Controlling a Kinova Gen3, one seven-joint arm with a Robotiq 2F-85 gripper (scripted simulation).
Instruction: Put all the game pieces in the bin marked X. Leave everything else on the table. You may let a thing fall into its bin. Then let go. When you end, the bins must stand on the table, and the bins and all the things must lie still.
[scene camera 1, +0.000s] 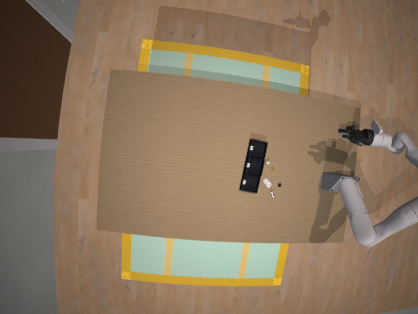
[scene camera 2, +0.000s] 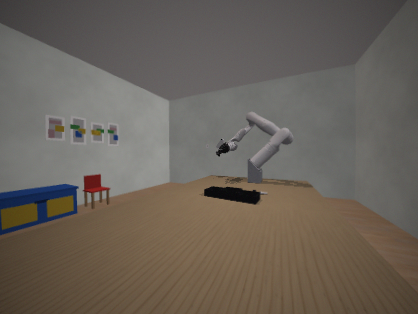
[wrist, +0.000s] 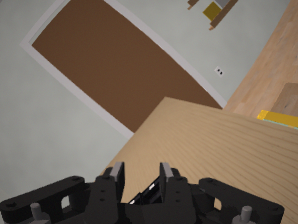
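Observation:
My gripper (wrist: 142, 173), visible. Joined black bins (scene camera 1: 259, 151), visible too.

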